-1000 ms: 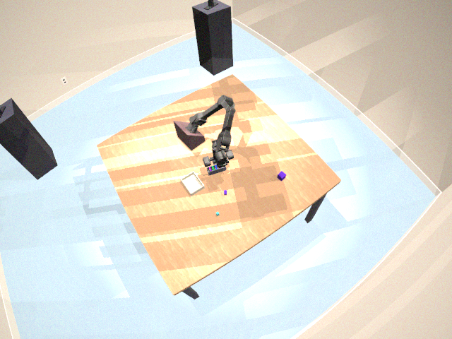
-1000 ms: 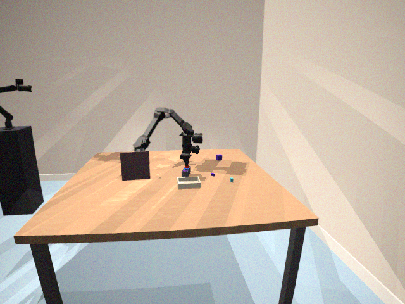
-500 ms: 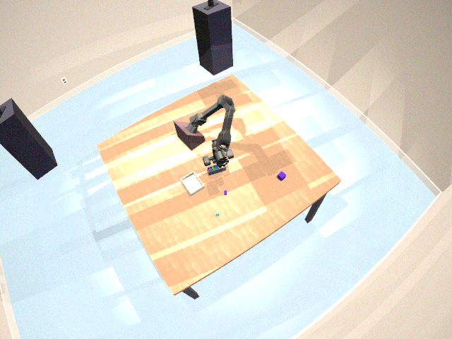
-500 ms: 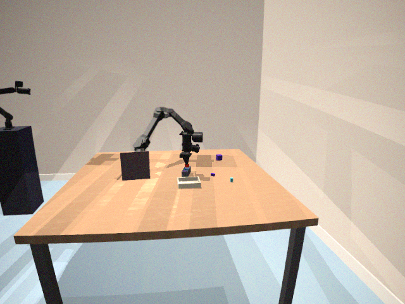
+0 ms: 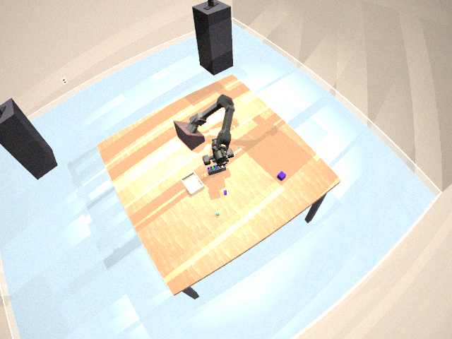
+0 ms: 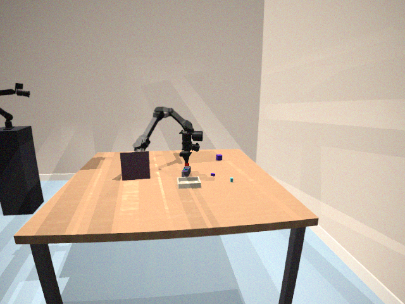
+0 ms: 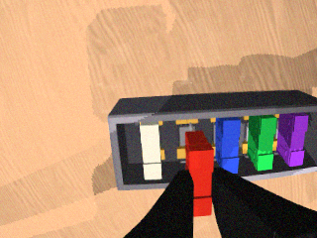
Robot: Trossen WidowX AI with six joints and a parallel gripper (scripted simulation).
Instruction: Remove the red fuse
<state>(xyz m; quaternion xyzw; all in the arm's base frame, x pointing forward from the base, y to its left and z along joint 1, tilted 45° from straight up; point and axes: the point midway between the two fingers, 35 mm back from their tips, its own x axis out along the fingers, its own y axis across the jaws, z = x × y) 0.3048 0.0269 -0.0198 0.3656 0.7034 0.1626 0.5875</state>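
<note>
The white fuse is 40 mm below my gripper tip, 20 mm to the left of it and 10 mm ahead of it. The rest, counted from my gripper tip: red fuse 10 mm below; blue fuse 40 mm below, 20 mm to the right, 10 mm behind; green fuse 40 mm to the right, 40 mm below, 10 mm behind.
</note>
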